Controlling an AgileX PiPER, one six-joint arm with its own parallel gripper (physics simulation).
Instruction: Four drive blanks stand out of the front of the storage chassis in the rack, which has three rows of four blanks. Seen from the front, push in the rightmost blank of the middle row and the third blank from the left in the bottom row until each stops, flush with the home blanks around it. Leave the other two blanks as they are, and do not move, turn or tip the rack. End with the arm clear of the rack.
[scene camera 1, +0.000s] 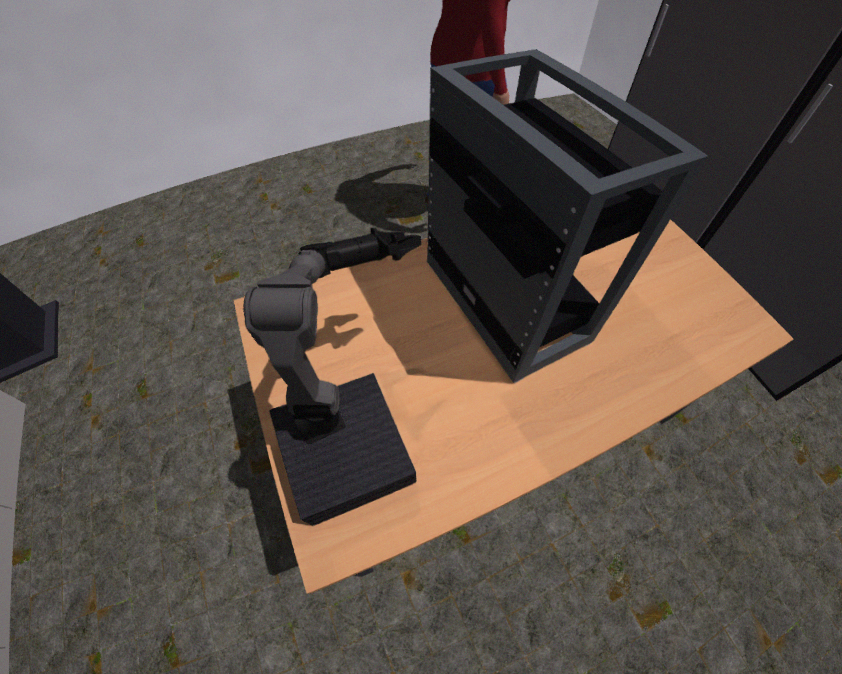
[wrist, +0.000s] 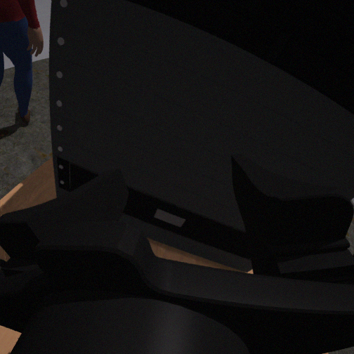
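The rack (scene camera 1: 602, 184) (wrist: 59, 89) stands upright on the table, its front toward the arm. Dark units fill its front, and a black block (scene camera 1: 507, 235) stands out at mid height. The separate drive blanks cannot be made out in the dark, so I cannot tell which stand out or sit flush. My gripper (scene camera 1: 414, 244) (wrist: 175, 175) is open and empty, with its fingers apart. It is in front of the left part of the rack's front, above the table. In the wrist view the fingers overlap the lower front; contact cannot be told.
A pale label (scene camera 1: 469, 293) (wrist: 170, 218) marks the black bottom unit. The arm stands on a black base block (scene camera 1: 351, 456) on the wooden table (scene camera 1: 463, 435). A person in red (scene camera 1: 463, 35) (wrist: 15, 55) stands beyond the rack. Dark cabinets (scene camera 1: 709, 91) stand behind it.
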